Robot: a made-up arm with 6 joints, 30 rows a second.
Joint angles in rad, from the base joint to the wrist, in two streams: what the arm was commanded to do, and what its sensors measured. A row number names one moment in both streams.
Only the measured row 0 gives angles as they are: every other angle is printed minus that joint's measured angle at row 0.
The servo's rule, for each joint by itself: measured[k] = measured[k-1] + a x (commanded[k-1-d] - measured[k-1]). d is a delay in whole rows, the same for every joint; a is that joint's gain. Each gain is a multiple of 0.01, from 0.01 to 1. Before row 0 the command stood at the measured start. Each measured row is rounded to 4 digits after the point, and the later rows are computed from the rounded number. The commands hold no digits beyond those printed.
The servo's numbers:
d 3
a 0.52 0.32 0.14 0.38 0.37 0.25
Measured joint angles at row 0:
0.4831, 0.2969, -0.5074, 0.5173, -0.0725, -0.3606
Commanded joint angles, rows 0 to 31:
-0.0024, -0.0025, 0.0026, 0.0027, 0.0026, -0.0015
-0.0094, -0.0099, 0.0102, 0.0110, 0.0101, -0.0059
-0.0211, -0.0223, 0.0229, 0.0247, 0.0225, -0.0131
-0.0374, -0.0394, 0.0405, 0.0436, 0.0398, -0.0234
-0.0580, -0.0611, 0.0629, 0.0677, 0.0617, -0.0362
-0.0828, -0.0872, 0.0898, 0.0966, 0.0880, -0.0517
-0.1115, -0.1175, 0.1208, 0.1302, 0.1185, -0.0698
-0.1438, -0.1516, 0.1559, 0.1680, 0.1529, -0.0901
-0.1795, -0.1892, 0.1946, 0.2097, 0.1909, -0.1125
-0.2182, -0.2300, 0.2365, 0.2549, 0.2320, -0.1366
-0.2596, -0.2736, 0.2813, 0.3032, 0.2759, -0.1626
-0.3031, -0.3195, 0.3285, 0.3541, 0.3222, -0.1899
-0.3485, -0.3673, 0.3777, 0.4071, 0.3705, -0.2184
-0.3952, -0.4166, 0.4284, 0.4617, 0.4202, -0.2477
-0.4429, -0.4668, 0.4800, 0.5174, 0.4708, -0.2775
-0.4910, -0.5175, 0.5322, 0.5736, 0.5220, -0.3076
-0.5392, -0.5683, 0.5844, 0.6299, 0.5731, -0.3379
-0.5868, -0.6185, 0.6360, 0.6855, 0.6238, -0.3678
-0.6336, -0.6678, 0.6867, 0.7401, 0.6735, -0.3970
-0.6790, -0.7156, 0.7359, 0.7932, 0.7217, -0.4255
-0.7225, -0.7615, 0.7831, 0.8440, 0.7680, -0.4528
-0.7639, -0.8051, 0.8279, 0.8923, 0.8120, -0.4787
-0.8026, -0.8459, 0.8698, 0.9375, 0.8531, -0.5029
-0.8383, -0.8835, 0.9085, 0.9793, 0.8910, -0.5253
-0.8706, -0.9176, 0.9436, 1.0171, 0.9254, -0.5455
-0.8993, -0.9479, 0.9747, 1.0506, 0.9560, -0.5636
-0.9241, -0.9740, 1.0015, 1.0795, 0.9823, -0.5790
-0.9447, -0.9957, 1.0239, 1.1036, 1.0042, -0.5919
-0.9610, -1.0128, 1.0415, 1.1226, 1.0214, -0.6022
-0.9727, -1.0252, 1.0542, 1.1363, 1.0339, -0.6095
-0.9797, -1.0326, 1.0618, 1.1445, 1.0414, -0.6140
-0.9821, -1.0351, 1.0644, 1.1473, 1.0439, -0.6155
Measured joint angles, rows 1 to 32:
0.0000, 0.0000, 0.0000, 0.0000, 0.0000, 0.0000
0.0000, 0.0000, 0.0000, 0.0000, 0.0000, 0.0000
0.0000, 0.0000, 0.0000, 0.0000, 0.0000, 0.0000
-0.0012, -0.0008, 0.0004, 0.0010, 0.0010, -0.0004
-0.0055, -0.0037, 0.0018, 0.0048, 0.0044, -0.0018
-0.0136, -0.0097, 0.0048, 0.0124, 0.0111, -0.0046
-0.0260, -0.0192, 0.0098, 0.0243, 0.0217, -0.0093
-0.0426, -0.0326, 0.0172, 0.0408, 0.0365, -0.0160
-0.0635, -0.0501, 0.0274, 0.0620, 0.0556, -0.0249
-0.0885, -0.0717, 0.0405, 0.0879, 0.0789, -0.0361
-0.1173, -0.0973, 0.0567, 0.1183, 0.1063, -0.0496
-0.1496, -0.1267, 0.0760, 0.1530, 0.1376, -0.0653
-0.1853, -0.1598, 0.0985, 0.1917, 0.1725, -0.0831
-0.2239, -0.1962, 0.1241, 0.2341, 0.2108, -0.1030
-0.2651, -0.2357, 0.1527, 0.2797, 0.2520, -0.1247
-0.3085, -0.2778, 0.1842, 0.3281, 0.2958, -0.1481
-0.3536, -0.3222, 0.2184, 0.3789, 0.3418, -0.1730
-0.4000, -0.3685, 0.2550, 0.4315, 0.3895, -0.1991
-0.4473, -0.4162, 0.2938, 0.4855, 0.4385, -0.2262
-0.4951, -0.4649, 0.3345, 0.5404, 0.4883, -0.2541
-0.5428, -0.5141, 0.3767, 0.5955, 0.5384, -0.2825
-0.5900, -0.5633, 0.4201, 0.6504, 0.5884, -0.3111
-0.6363, -0.6120, 0.4643, 0.7047, 0.6377, -0.3397
-0.6811, -0.6598, 0.5089, 0.7576, 0.6859, -0.3680
-0.7242, -0.7063, 0.5536, 0.8088, 0.7326, -0.3957
-0.7650, -0.7510, 0.5979, 0.8577, 0.7772, -0.4225
-0.8031, -0.7934, 0.6414, 0.9039, 0.8193, -0.4482
-0.8382, -0.8331, 0.6837, 0.9469, 0.8586, -0.4725
-0.8700, -0.8698, 0.7244, 0.9863, 0.8946, -0.4953
-0.8981, -0.9031, 0.7632, 1.0217, 0.9270, -0.5162
-0.9223, -0.9327, 0.7997, 1.0528, 0.9556, -0.5351
-0.9424, -0.9583, 0.8336, 1.0793, 0.9799, -0.5519

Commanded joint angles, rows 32 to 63:
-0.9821, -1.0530, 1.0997, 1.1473, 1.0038, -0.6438
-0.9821, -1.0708, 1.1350, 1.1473, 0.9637, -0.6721
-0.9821, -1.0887, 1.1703, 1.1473, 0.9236, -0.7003
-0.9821, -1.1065, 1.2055, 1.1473, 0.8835, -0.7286
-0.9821, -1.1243, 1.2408, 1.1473, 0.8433, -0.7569
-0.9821, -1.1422, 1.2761, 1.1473, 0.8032, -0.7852
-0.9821, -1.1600, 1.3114, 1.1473, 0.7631, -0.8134
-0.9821, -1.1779, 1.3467, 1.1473, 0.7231, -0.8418
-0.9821, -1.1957, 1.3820, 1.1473, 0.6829, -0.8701
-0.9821, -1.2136, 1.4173, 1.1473, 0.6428, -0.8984
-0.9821, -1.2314, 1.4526, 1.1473, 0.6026, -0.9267
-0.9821, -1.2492, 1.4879, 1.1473, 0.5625, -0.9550
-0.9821, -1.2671, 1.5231, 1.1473, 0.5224, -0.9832
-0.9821, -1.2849, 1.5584, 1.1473, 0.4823, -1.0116
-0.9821, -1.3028, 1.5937, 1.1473, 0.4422, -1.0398
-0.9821, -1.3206, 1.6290, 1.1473, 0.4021, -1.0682
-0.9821, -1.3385, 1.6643, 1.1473, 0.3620, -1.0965
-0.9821, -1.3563, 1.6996, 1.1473, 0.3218, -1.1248
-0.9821, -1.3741, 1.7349, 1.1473, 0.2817, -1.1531
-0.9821, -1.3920, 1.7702, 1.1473, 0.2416, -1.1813
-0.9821, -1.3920, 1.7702, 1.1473, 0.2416, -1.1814
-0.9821, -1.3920, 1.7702, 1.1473, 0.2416, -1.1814
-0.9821, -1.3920, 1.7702, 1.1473, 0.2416, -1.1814
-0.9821, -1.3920, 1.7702, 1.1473, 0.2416, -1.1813
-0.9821, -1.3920, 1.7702, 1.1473, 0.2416, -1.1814
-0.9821, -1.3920, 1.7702, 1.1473, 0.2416, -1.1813
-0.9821, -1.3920, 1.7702, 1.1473, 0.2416, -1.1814
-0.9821, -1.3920, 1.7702, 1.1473, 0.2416, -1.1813
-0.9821, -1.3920, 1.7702, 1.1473, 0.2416, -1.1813
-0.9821, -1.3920, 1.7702, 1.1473, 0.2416, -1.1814
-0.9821, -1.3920, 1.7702, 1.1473, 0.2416, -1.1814
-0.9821, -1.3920, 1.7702, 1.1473, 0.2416, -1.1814
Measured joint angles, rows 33 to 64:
-0.9582, -0.9797, 0.8645, 1.1010, 0.9999, -0.5663
-0.9694, -0.9966, 0.8921, 1.1175, 1.0153, -0.5782
-0.9760, -1.0089, 0.9162, 1.1288, 1.0259, -0.5875
-0.9792, -1.0230, 0.9419, 1.1358, 1.0177, -0.6016
-0.9807, -1.0383, 0.9689, 1.1402, 0.9977, -0.6192
-0.9814, -1.0544, 0.9971, 1.1429, 0.9703, -0.6395
-0.9818, -1.0711, 1.0263, 1.1446, 0.9382, -0.6618
-0.9820, -1.0881, 1.0563, 1.1456, 0.9031, -0.6856
-0.9821, -1.1054, 1.0871, 1.1462, 0.8661, -0.7105
-0.9821, -1.1229, 1.1185, 1.1466, 0.8280, -0.7362
-0.9821, -1.1405, 1.1504, 1.1469, 0.7892, -0.7626
-0.9821, -1.1582, 1.1828, 1.1471, 0.7499, -0.7895
-0.9821, -1.1759, 1.2156, 1.1472, 0.7103, -0.8167
-0.9821, -1.1937, 1.2488, 1.1472, 0.6705, -0.8442
-0.9821, -1.2115, 1.2823, 1.1472, 0.6305, -0.8719
-0.9821, -1.2293, 1.3160, 1.1472, 0.5905, -0.8997
-0.9821, -1.2471, 1.3499, 1.1472, 0.5505, -0.9277
-0.9821, -1.2649, 1.3840, 1.1472, 0.5104, -0.9557
-0.9821, -1.2827, 1.4183, 1.1472, 0.4703, -0.9838
-0.9821, -1.3006, 1.4527, 1.1472, 0.4302, -1.0120
-0.9821, -1.3184, 1.4873, 1.1472, 0.3901, -1.0402
-0.9821, -1.3362, 1.5220, 1.1472, 0.3500, -1.0684
-0.9821, -1.3541, 1.5567, 1.1472, 0.3099, -1.0966
-0.9821, -1.3662, 1.5866, 1.1472, 0.2846, -1.1178
-0.9821, -1.3745, 1.6123, 1.1472, 0.2687, -1.1337
-0.9821, -1.3801, 1.6344, 1.1472, 0.2587, -1.1456
-0.9821, -1.3839, 1.6534, 1.1472, 0.2524, -1.1545
-0.9821, -1.3865, 1.6698, 1.1472, 0.2484, -1.1612
-0.9821, -1.3883, 1.6839, 1.1472, 0.2459, -1.1662
-0.9821, -1.3895, 1.6960, 1.1472, 0.2443, -1.1700
-0.9821, -1.3903, 1.7064, 1.1472, 0.2433, -1.1728
-0.9821, -1.3908, 1.7153, 1.1472, 0.2427, -1.1749

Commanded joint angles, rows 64 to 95:
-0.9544, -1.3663, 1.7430, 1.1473, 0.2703, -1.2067
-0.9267, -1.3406, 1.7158, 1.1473, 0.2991, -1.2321
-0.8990, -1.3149, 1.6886, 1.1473, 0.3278, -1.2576
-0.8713, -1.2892, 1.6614, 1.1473, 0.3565, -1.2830
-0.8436, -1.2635, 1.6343, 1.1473, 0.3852, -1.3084
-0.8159, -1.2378, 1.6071, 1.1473, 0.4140, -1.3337
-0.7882, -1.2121, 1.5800, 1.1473, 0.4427, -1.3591
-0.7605, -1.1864, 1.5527, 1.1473, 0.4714, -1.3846
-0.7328, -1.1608, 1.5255, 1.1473, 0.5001, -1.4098
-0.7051, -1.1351, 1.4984, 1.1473, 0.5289, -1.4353
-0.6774, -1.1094, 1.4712, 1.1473, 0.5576, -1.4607
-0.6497, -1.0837, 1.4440, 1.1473, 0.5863, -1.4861
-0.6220, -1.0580, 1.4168, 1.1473, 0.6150, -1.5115
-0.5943, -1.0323, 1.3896, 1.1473, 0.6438, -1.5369
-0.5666, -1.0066, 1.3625, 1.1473, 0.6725, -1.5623
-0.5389, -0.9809, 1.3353, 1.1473, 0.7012, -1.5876
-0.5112, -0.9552, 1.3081, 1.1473, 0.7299, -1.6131
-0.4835, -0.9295, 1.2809, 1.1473, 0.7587, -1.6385
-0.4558, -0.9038, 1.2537, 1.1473, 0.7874, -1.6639
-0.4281, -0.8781, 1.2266, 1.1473, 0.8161, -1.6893
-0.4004, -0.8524, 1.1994, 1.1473, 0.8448, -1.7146
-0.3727, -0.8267, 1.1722, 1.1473, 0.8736, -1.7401
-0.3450, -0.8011, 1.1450, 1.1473, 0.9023, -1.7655
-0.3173, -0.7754, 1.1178, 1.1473, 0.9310, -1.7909
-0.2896, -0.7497, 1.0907, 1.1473, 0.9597, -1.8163
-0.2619, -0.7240, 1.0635, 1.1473, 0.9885, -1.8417
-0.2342, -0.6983, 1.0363, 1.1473, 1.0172, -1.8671
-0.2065, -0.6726, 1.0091, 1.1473, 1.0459, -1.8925
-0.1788, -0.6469, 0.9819, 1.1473, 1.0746, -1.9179
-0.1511, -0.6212, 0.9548, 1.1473, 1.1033, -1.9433
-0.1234, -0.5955, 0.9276, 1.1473, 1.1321, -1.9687
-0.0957, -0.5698, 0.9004, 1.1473, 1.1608, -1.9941
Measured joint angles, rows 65 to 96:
-0.9821, -1.3912, 1.7230, 1.1472, 0.2423, -1.1765
-0.9821, -1.3915, 1.7296, 1.1472, 0.2420, -1.1777
-0.9821, -1.3917, 1.7353, 1.1472, 0.2419, -1.1786
-0.9677, -1.3836, 1.7364, 1.1472, 0.2524, -1.1856
-0.9464, -1.3698, 1.7335, 1.1472, 0.2697, -1.1972
-0.9218, -1.3522, 1.7272, 1.1472, 0.2912, -1.2123
-0.8955, -1.3320, 1.7180, 1.1472, 0.3154, -1.2300
-0.8685, -1.3101, 1.7063, 1.1472, 0.3412, -1.2496
-0.8411, -1.2870, 1.6924, 1.1472, 0.3681, -1.2706
-0.8136, -1.2630, 1.6767, 1.1472, 0.3957, -1.2927
-0.7860, -1.2385, 1.6593, 1.1472, 0.4237, -1.3157
-0.7583, -1.2136, 1.6406, 1.1472, 0.4520, -1.3392
-0.7306, -1.1885, 1.6207, 1.1472, 0.4805, -1.3632
-0.7029, -1.1632, 1.5998, 1.1472, 0.5090, -1.3876
-0.6752, -1.1378, 1.5780, 1.1472, 0.5376, -1.4122
-0.6475, -1.1123, 1.5554, 1.1472, 0.5662, -1.4370
-0.6198, -1.0867, 1.5322, 1.1472, 0.5949, -1.4620
-0.5921, -1.0611, 1.5084, 1.1472, 0.6236, -1.4871
-0.5644, -1.0354, 1.4842, 1.1472, 0.6523, -1.5122
-0.5367, -1.0097, 1.4595, 1.1472, 0.6810, -1.5374
-0.5090, -0.9840, 1.4345, 1.1472, 0.7097, -1.5627
-0.4813, -0.9583, 1.4092, 1.1472, 0.7384, -1.5880
-0.4536, -0.9326, 1.3836, 1.1472, 0.7671, -1.6133
-0.4259, -0.9069, 1.3578, 1.1472, 0.7958, -1.6386
-0.3982, -0.8812, 1.3318, 1.1472, 0.8246, -1.6640
-0.3705, -0.8556, 1.3056, 1.1472, 0.8533, -1.6894
-0.3428, -0.8299, 1.2793, 1.1472, 0.8820, -1.7148
-0.3151, -0.8042, 1.2529, 1.1472, 0.9107, -1.7402
-0.2874, -0.7785, 1.2264, 1.1472, 0.9395, -1.7656
-0.2597, -0.7528, 1.1998, 1.1472, 0.9682, -1.7910
-0.2320, -0.7271, 1.1731, 1.1472, 0.9969, -1.8164
-0.2043, -0.7014, 1.1463, 1.1472, 1.0256, -1.8418

